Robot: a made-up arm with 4 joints.
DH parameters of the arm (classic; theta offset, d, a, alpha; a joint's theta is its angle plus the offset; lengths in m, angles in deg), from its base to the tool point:
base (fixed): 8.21 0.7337 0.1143 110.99
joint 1: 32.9 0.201 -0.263 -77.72
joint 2: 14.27 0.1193 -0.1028 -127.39
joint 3: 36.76 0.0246 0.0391 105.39
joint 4: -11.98 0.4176 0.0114 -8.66
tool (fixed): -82.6 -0.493 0 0
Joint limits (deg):
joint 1: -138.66..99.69
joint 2: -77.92..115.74
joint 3: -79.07..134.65
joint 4: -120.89..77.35
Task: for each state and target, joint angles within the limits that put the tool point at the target. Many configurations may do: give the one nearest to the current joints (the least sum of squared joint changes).
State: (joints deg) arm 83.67 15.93 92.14 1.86
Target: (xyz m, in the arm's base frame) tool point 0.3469 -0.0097 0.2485
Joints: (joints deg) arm 99.69 -21.47 82.38 18.89
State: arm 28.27 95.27 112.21 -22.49
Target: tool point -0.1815 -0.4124 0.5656
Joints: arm -7.89 58.31 113.87 16.53
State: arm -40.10 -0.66 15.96 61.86
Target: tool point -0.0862 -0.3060 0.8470
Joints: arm -72.48 -42.77 -9.07 77.35
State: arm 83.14 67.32 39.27 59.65
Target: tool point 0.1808 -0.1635 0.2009
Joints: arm 69.30 21.40 85.30 57.68
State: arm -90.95 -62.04 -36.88 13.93
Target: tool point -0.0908 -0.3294 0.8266
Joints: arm -59.94 -45.42 -44.88 27.59
